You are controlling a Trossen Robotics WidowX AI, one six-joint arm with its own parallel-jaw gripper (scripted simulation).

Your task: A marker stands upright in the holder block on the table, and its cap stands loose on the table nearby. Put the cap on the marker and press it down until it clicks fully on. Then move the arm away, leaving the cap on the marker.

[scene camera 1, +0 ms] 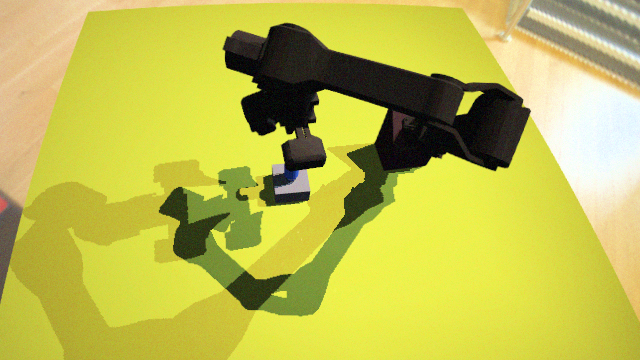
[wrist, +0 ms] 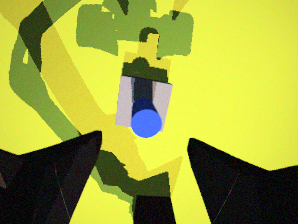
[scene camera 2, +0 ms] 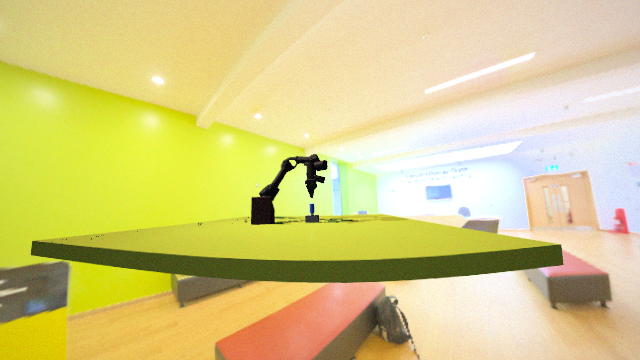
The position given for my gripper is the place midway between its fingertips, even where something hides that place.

My gripper (scene camera 1: pixel 292 148) is open and holds nothing. Also in view: a blue cap (wrist: pixel 145 121).
My gripper is seen too in the wrist view (wrist: pixel 145 140).
